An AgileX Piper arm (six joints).
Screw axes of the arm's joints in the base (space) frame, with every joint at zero. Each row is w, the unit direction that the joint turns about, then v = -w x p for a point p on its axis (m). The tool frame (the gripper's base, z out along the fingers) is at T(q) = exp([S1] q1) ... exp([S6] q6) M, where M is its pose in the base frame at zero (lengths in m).
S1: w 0 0 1 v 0 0 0
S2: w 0 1 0 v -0.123 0 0
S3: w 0 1 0 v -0.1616 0 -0.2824
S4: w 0.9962 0 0.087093 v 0 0.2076 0
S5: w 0 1 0 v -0.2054 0 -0.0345
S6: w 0.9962 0 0.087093 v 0 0.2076 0
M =
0.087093 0 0.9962 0.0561
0 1 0 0
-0.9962 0 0.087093 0.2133
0 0 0 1
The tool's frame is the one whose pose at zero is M.
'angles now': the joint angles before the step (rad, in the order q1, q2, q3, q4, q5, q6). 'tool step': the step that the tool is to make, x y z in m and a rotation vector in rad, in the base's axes. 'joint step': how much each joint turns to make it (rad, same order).
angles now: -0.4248 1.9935 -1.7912 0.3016 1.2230 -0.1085
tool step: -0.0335 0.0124 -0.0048 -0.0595 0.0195 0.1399
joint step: 0.0000 -0.1255 0.2068 -0.0255 -0.0478 -0.1591
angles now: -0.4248 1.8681 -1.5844 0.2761 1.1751 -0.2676
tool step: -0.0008 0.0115 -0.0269 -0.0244 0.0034 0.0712
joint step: 0.0298 0.0001 0.1065 -0.0028 -0.0997 -0.0705
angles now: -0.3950 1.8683 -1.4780 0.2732 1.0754 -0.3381
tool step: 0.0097 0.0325 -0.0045 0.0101 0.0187 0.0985
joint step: 0.0870 0.0099 0.0023 0.0042 0.0117 -0.0102
